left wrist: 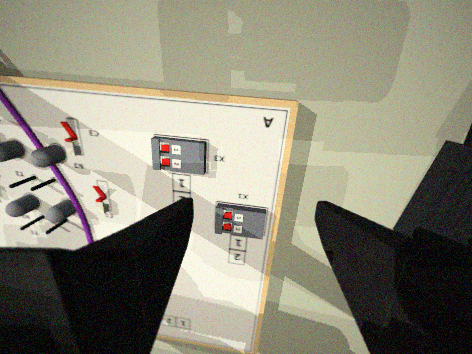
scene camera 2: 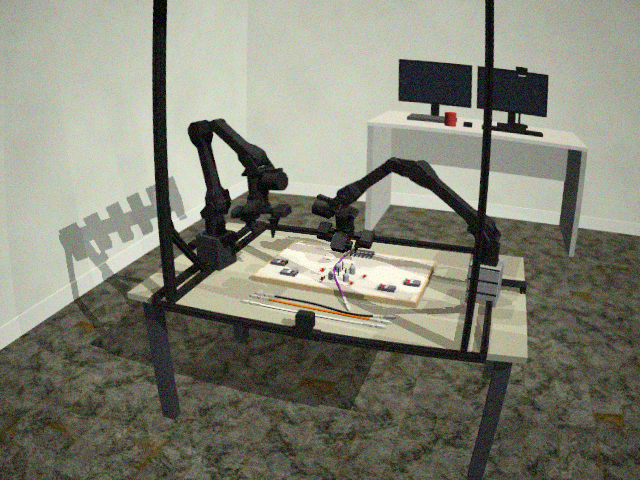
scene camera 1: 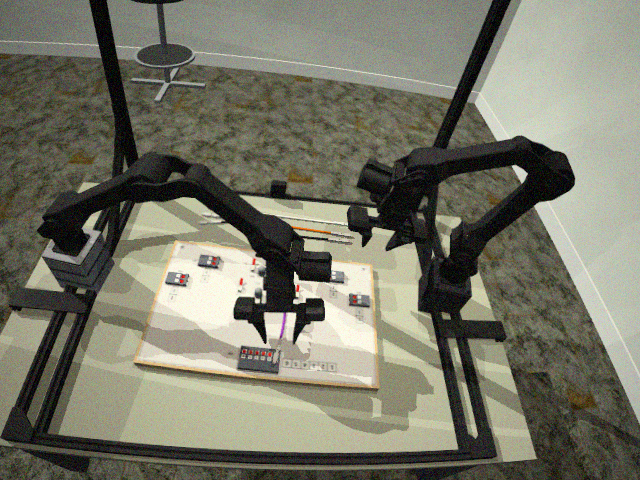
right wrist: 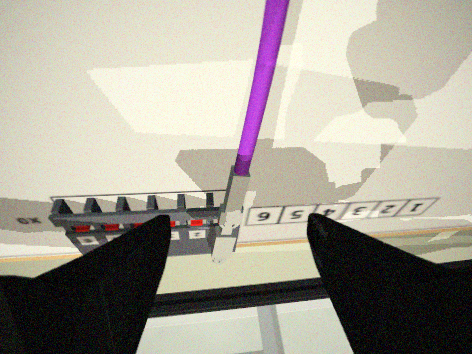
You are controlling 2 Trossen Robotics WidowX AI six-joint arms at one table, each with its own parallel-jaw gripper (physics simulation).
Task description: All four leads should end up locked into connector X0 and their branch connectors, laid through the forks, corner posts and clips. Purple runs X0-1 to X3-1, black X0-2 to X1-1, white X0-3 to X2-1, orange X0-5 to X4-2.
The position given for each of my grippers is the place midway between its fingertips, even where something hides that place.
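Scene camera 1 gives me a harness board (scene camera 1: pixel 191 329), my right gripper (scene camera 1: pixel 279 343) and my left gripper (scene camera 1: pixel 374 247), the left gripper being open and holding nothing. In scene camera 2 I find my left gripper (scene camera 2: pixel 264 237) as well as my right gripper (scene camera 2: pixel 346 250). The left wrist view shows me the harness board (left wrist: pixel 220 292) together with my left gripper (left wrist: pixel 254 208). And in the right wrist view there is my right gripper (right wrist: pixel 239 224), with the harness board (right wrist: pixel 105 105) visible there too.
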